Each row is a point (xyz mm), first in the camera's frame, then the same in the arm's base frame.
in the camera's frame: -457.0 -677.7 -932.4
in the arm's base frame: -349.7 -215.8 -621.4
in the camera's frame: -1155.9 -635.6 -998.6
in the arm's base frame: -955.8 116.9 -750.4
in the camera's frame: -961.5 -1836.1 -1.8
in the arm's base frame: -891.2 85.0 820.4
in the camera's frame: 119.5 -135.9 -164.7
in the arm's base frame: 618.8 298.0 -506.4
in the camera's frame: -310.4 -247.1 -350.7
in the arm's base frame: 143.1 331.9 -572.4
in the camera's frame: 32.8 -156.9 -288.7
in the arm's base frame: 492.9 246.0 -575.7
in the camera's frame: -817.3 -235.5 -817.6
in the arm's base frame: -451.1 275.0 -917.0
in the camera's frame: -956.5 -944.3 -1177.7
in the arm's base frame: -964.6 -267.3 -610.9
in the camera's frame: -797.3 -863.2 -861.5
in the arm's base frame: -686.2 -89.0 -460.4
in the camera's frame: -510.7 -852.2 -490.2
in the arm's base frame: -305.9 26.1 -211.0
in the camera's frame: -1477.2 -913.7 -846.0
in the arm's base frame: -1282.2 242.4 -464.9
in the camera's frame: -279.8 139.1 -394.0
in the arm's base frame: 299.8 485.6 -894.6
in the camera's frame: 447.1 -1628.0 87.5
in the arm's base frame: 425.3 -464.7 827.0
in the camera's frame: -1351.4 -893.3 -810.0
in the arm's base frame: -1154.1 213.6 -447.9
